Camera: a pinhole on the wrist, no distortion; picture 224 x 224 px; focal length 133.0 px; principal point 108.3 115.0 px. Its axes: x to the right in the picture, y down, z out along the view. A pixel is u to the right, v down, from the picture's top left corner.
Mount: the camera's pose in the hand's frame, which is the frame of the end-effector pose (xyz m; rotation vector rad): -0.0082 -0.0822 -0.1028 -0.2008 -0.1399 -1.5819
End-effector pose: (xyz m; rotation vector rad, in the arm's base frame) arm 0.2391 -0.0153 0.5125 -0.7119 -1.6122 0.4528
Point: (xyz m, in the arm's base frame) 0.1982 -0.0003 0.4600
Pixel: 44.5 94.9
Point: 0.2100 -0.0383 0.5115
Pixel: 78.4 103.1
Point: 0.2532 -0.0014 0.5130
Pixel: 19.0 129.3
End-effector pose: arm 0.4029 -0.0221 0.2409 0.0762 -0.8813 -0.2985
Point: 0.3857 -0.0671 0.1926
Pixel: 96.7 70.1
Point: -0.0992 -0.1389 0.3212
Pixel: 174.7 56.2
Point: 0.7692 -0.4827 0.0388
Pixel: behind the camera
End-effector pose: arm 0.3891 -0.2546 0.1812 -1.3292 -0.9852 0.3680
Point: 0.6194 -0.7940 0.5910
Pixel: behind the camera
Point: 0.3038 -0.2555 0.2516
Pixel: 144.9 98.5
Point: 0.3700 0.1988 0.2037
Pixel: 82.8 209.8
